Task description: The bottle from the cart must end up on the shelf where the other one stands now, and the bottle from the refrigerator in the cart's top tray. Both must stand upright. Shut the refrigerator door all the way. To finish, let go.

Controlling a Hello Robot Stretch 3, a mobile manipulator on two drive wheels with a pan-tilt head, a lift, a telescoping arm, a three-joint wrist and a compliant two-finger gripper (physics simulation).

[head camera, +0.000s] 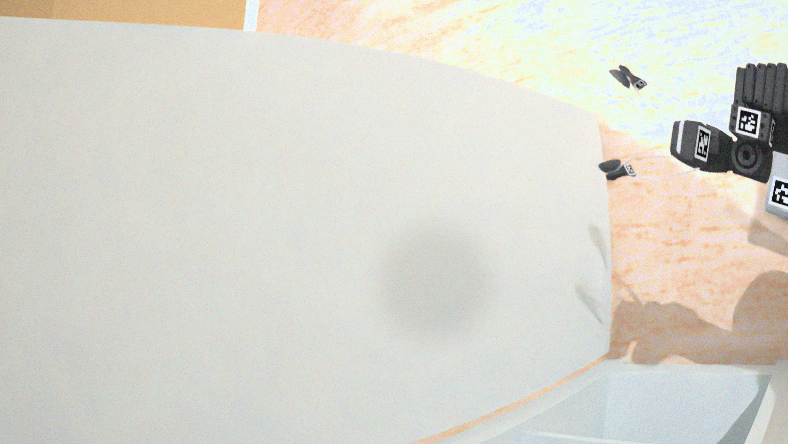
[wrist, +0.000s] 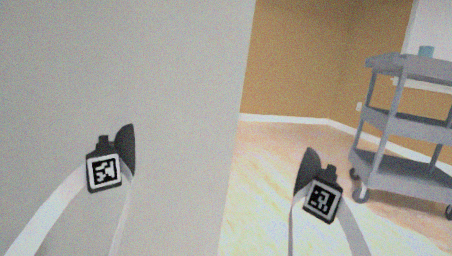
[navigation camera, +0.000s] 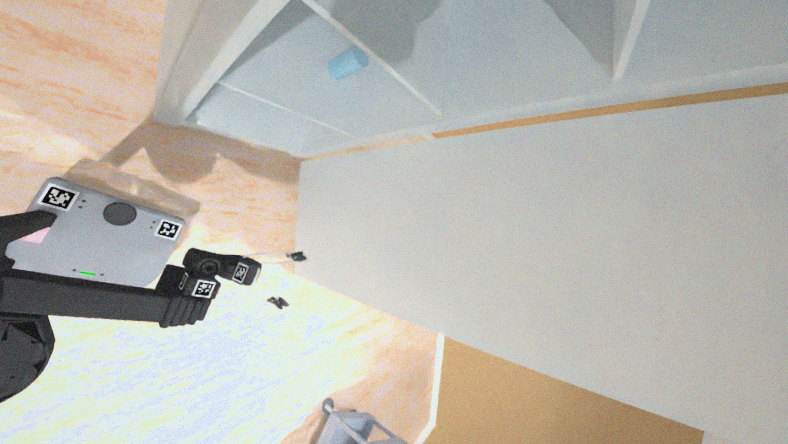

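Seen in the pictures: gripper, between the fingertips: (head camera: pixel 606 118) (navigation camera: pixel 297 280); robot's base, origin of its link: (navigation camera: pixel 120 212).
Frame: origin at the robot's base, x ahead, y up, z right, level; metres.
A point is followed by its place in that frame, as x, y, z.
Observation:
The light blue refrigerator bottle (navigation camera: pixel 348 62) @[0.705, 0.628, 0.267] is on a shelf inside the open refrigerator (navigation camera: pixel 628 44) @[0.530, 1.325, 0.353] (head camera: pixel 683 408) @[0.556, 0.126, 0.208]. The refrigerator door (head camera: pixel 275 220) @[0.192, 0.960, 0.647] (navigation camera: pixel 523 220) @[0.299, 1.159, 0.607] (wrist: pixel 150 75) stands wide open, a large pale panel. A blue-teal bottle (wrist: pixel 426 51) shows above the rim of the top tray of the grey cart (wrist: pixel 395 107) (navigation camera: pixel 358 427) @[-1.071, 0.150, 1.653]; its lower part is hidden. My gripper (head camera: pixel 621 122) @[-0.024, 0.593, 0.416] (navigation camera: pixel 287 279) @[-0.024, 0.593, 0.416] (wrist: pixel 218 153) @[-0.024, 0.593, 0.416] is open and empty, close to the free edge of the door, with one fingertip overlapping the door in the head and navigation views.
A tan wall (wrist: pixel 300 60) (head camera: pixel 137 11) @[-0.396, 0.860, 3.154] (navigation camera: pixel 529 386) @[-0.626, 1.136, 3.239] with white skirting stands beyond the door. The cart is on the wooden floor (wrist: pixel 280 145), right of the door edge in the wrist view. My base (navigation camera: pixel 93 242) @[-0.099, 0.160, -0.022] is left of the door in the navigation view.

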